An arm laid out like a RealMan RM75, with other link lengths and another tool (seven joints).
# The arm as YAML. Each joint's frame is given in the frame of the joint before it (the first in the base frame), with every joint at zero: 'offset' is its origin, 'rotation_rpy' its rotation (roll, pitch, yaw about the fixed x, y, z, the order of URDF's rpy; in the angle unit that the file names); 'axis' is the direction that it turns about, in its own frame. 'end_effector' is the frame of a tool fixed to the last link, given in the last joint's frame.
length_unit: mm
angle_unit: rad
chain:
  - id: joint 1
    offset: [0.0, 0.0, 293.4]
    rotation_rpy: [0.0, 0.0, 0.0]
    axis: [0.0, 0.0, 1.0]
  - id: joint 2
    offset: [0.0, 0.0, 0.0]
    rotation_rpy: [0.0, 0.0, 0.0]
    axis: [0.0, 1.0, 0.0]
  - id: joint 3
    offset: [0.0, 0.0, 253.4]
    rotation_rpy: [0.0, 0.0, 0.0]
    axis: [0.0, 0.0, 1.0]
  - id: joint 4
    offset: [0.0, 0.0, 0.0]
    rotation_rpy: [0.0, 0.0, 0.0]
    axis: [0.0, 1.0, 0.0]
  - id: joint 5
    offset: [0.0, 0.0, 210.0]
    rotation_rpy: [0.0, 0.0, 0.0]
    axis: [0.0, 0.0, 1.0]
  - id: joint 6
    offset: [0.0, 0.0, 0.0]
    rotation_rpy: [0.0, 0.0, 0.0]
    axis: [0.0, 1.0, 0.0]
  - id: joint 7
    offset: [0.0, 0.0, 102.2]
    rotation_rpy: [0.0, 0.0, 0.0]
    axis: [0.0, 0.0, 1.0]
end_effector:
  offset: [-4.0, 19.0, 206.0]
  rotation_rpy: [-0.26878, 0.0, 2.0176]
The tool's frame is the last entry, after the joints.
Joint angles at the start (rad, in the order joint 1, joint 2, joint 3, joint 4, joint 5, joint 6, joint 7):
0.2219 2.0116 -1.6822 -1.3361 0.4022 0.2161 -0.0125
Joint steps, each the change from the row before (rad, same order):
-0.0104 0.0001 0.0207 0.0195 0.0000 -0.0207 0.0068
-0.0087 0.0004 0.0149 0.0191 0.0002 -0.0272 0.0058
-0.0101 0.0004 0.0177 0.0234 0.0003 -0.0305 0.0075
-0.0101 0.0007 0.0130 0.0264 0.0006 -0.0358 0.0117
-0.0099 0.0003 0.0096 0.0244 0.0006 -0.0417 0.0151
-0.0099 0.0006 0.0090 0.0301 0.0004 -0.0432 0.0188
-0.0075 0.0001 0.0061 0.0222 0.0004 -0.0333 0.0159
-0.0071 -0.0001 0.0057 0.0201 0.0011 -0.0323 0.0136
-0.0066 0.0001 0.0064 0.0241 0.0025 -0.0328 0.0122
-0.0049 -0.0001 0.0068 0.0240 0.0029 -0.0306 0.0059
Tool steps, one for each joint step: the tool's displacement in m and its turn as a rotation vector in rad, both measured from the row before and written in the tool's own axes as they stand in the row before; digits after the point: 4 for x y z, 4 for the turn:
-0.0165 0.0042 0.0001 -0.0165 -0.0314 0.0127
-0.0128 0.0045 0.0004 -0.0193 -0.0225 0.0110
-0.0157 0.0048 0.0002 -0.0211 -0.0279 0.0128
-0.0146 0.0037 -0.0002 -0.0208 -0.0257 0.0158
-0.0120 0.0052 0.0000 -0.0254 -0.0199 0.0182
-0.0138 0.0038 -0.0006 -0.0230 -0.0236 0.0202
-0.0100 0.0033 -0.0005 -0.0181 -0.0168 0.0162
-0.0090 0.0039 -0.0004 -0.0186 -0.0143 0.0143
-0.0104 0.0033 -0.0007 -0.0175 -0.0170 0.0134
-0.0100 0.0032 -0.0004 -0.0166 -0.0149 0.0071

